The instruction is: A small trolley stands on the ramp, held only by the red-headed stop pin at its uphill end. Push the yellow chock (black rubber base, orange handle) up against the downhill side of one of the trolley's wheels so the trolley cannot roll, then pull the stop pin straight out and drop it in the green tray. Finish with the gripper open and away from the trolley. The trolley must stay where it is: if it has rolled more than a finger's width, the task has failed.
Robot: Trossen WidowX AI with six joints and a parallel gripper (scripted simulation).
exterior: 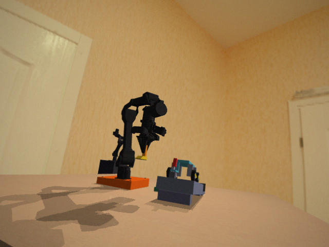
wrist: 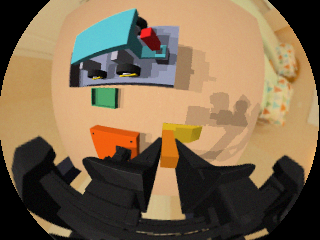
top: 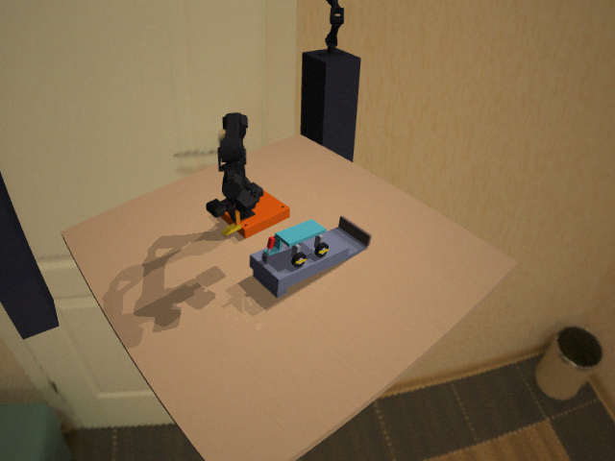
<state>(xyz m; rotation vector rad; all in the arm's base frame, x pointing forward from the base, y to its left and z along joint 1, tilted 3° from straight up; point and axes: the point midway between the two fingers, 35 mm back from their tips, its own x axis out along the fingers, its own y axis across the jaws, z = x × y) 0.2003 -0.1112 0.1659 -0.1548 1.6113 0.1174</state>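
My gripper tip is now 130 mm short of the red-headed stop pin, 50 mm to the right of it and 40 mm above it. The rest, counted from my gripper tip: grey-blue ramp (160 mm to the left, 130 mm below, 130 mm ahead); teal trolley (160 mm to the left, 130 mm ahead, 60 mm below); yellow chock (20 mm to the right, 10 mm below, 10 mm ahead).
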